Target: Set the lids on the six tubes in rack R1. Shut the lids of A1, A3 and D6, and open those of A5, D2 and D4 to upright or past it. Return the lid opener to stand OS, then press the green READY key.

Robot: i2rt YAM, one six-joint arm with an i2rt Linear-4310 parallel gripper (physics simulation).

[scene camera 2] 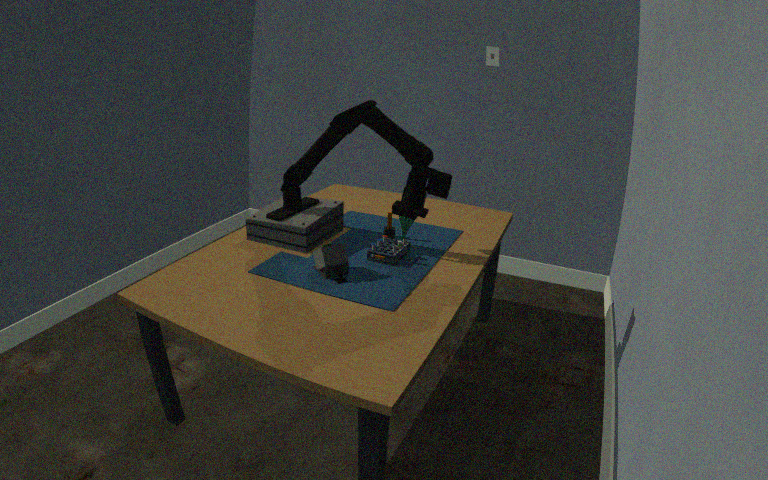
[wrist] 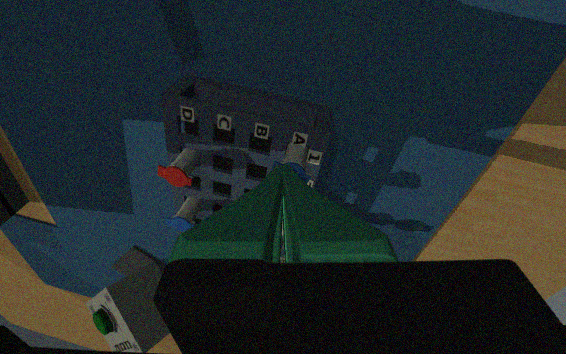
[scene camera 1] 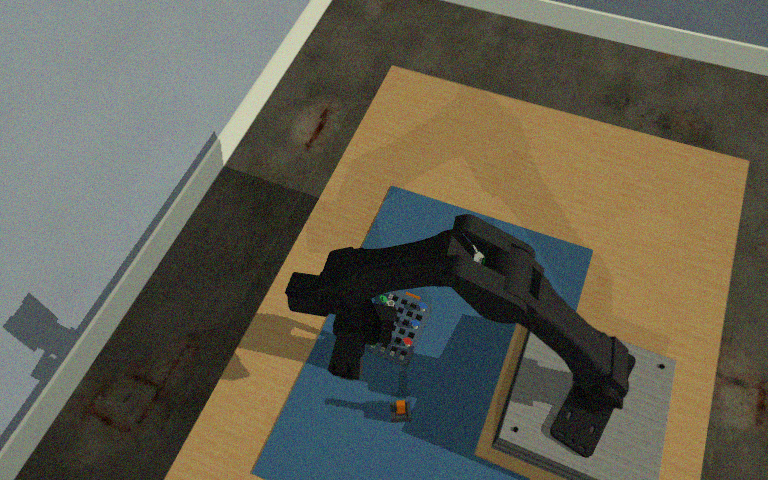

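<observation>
Rack R1 (scene camera 1: 401, 356) (scene camera 2: 387, 261) (wrist: 280, 107) stands on the blue mat. My gripper (scene camera 2: 405, 236) (wrist: 282, 176) is shut and empty, its green fingertips over or beside the blue lid (wrist: 299, 171) of tube A1; contact is unclear. The red lid (scene camera 1: 407, 341) (wrist: 175, 176) of D2 and the blue lid (scene camera 1: 416, 323) (wrist: 181, 223) of D4 appear to lie over their tube mouths. Another blue lid (scene camera 1: 423, 306) shows at D6. A green lid (scene camera 1: 384, 298) shows near A5, partly hidden. A3 is hidden. The orange lid opener (scene camera 1: 400, 407) (scene camera 2: 389, 220) stands upright in OS. The green READY key (wrist: 103, 321) is on a tilted box.
The READY box (scene camera 2: 331, 260) (wrist: 137, 290) stands on the mat (scene camera 1: 317, 435) (scene camera 2: 368, 297), beyond the rack from the lid opener. The arm's grey base block (scene camera 1: 640, 384) (scene camera 2: 277, 234) stands on the wooden table (scene camera 1: 441, 124) (scene camera 2: 254, 328). The arm hides part of the rack in scene camera 1.
</observation>
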